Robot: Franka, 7 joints.
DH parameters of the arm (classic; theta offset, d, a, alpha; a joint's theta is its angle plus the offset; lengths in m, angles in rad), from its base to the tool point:
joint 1: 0 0.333 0 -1.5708
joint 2: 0 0 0 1.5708
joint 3: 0 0.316 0.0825 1.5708
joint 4: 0 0 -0.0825 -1.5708
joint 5: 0 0.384 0 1.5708
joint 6: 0 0 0.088 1.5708
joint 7: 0 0.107 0 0
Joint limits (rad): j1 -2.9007..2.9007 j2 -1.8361..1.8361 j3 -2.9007..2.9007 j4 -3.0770..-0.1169 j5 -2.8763..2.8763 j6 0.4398..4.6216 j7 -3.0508..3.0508
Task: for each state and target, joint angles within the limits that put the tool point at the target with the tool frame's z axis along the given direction. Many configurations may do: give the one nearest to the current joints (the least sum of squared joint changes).
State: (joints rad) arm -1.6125 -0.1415 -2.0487 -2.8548 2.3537 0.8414 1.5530
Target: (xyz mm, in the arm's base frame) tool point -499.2 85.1 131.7 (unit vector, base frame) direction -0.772 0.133 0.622
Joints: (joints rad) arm -1.0613 -0.9886 -2.4596 -2.3277 2.3938 1.1826 1.5530
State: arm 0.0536 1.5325 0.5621 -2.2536 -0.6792 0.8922 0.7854
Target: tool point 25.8 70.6 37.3 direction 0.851 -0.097 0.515
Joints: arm 0.7269 1.5477 0.4653 -2.5105 -0.9458 0.4398 0.7854
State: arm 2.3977 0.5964 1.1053 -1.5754 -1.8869 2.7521 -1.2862
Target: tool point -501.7 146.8 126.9 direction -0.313 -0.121 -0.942
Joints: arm 1.8208 0.9247 0.8634 -2.1955 -1.3917 2.7921 -1.2862
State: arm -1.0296 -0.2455 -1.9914 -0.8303 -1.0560 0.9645 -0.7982
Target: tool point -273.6 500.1 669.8 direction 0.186 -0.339 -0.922
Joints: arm -1.6524 -0.6016 -1.9690 -0.7837 -0.4902 0.7428 -0.7982
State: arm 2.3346 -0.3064 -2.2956 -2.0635 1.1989 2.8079 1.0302
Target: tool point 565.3 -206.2 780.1 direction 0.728 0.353 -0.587
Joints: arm 2.1383 -0.1155 -2.4935 -1.2697 0.6412 1.9999 1.0302
